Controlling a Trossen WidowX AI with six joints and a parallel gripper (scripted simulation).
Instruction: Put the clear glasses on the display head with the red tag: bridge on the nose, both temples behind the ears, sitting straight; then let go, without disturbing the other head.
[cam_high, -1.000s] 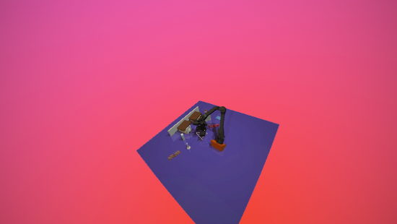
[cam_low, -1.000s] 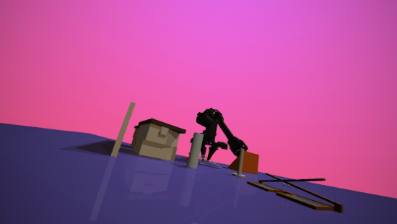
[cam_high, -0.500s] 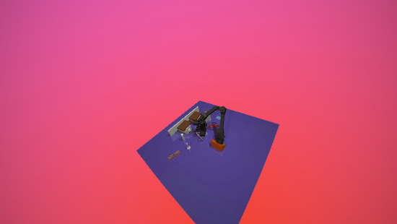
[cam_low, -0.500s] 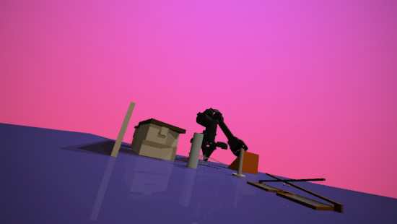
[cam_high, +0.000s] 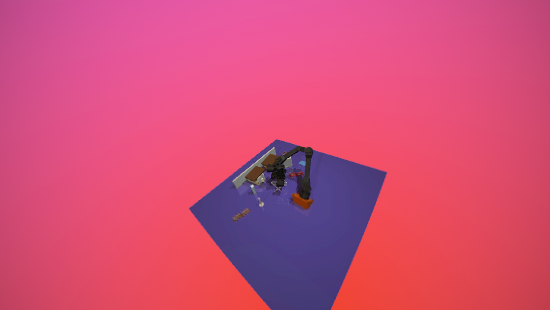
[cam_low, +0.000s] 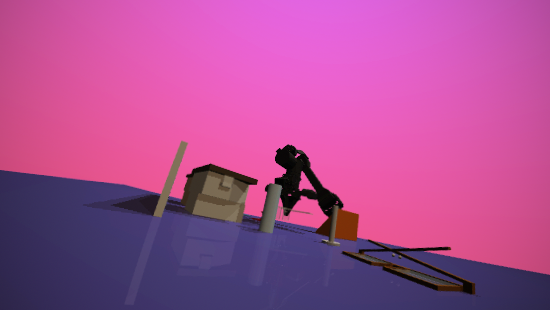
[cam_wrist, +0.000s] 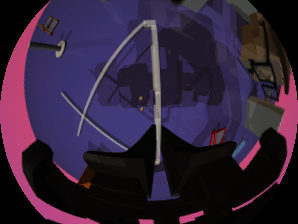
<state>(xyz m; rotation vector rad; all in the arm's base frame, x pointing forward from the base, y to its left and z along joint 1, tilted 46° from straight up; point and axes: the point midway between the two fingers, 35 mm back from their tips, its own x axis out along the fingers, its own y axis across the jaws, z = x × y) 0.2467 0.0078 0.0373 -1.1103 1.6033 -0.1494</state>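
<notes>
Right now my gripper tip is 250 mm to the right of the thin stand, 20 mm short of it and 20 mm above it. From my gripper tip the other things lie so: blue tag 350 mm to the right, 50 mm ahead, 40 mm below; then grey shape 230 mm to the right, 150 mm ahead, 10 mm above; then display head 240 mm ahead, 90 mm to the left, 20 mm above.
</notes>
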